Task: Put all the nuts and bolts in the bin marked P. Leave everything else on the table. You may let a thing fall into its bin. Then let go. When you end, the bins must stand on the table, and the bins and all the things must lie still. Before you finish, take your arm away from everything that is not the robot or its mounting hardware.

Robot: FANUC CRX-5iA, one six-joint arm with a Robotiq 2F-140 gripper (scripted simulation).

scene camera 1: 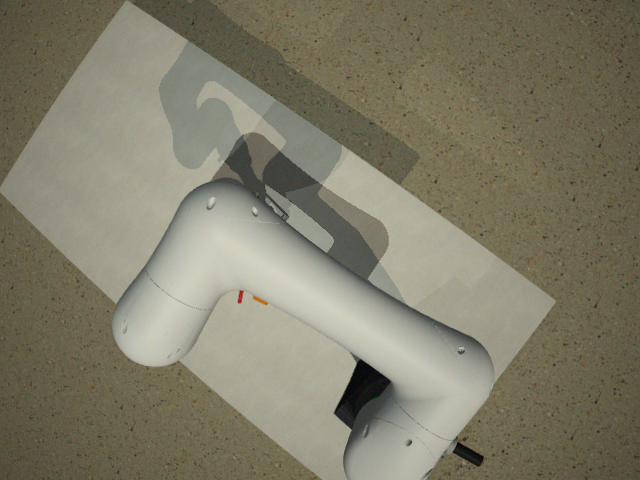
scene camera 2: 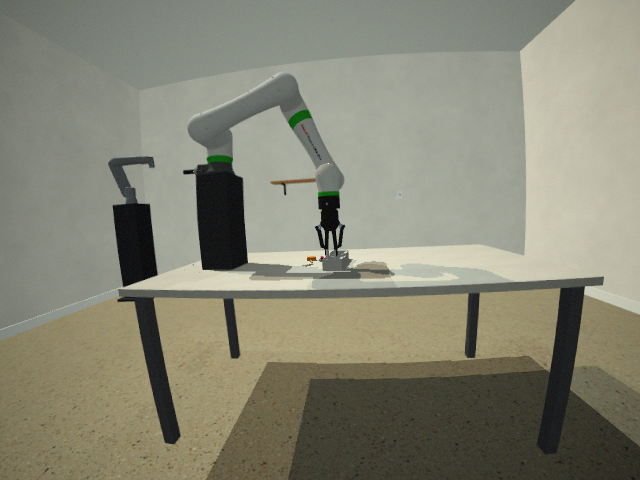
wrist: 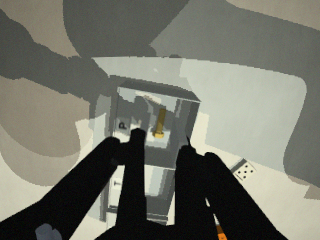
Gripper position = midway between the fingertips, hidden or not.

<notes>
I see my gripper (scene camera 2: 331,263) and a grey bin (wrist: 159,184).
My gripper also shows in the wrist view (wrist: 160,125).
</notes>
